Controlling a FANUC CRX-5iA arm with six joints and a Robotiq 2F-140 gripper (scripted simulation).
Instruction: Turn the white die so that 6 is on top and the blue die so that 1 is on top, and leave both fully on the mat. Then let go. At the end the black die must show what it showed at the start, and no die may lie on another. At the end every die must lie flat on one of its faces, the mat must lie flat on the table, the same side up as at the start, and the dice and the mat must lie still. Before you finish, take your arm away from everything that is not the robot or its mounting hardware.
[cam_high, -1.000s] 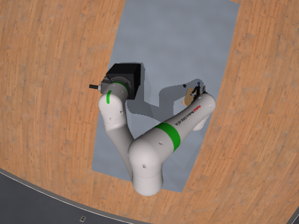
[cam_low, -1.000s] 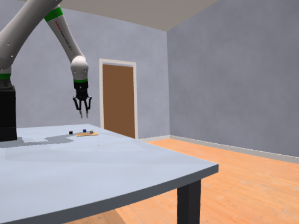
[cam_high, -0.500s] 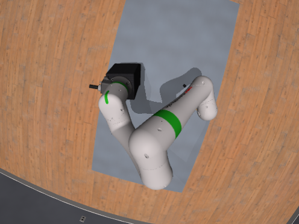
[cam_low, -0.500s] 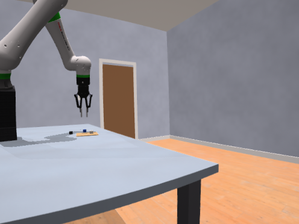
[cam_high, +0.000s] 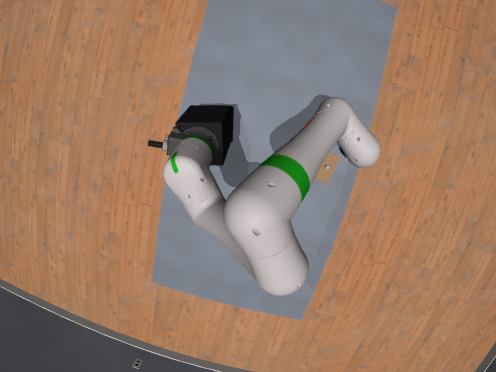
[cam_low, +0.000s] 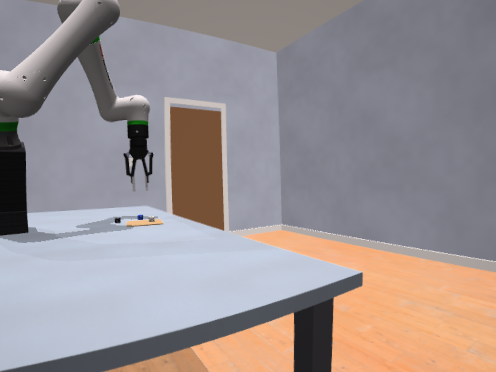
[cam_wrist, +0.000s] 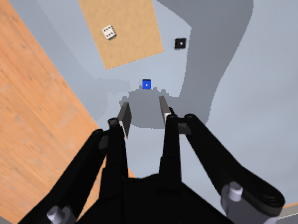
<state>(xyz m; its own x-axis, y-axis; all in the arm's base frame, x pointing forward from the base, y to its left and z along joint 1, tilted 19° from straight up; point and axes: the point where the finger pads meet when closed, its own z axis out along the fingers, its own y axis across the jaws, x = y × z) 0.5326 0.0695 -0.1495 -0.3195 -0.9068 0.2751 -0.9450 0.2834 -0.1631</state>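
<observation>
Now: hand 15 cm above the blue die, 1 cm to the left of it and 1 cm past it. The rest, counted from my hand: black die (15 cm below, 11 cm behind, 5 cm to the right); tan mat (16 cm below, 14 cm to the right, 2 cm behind); white die (14 cm to the right, 14 cm below, 1 cm ahead).
</observation>
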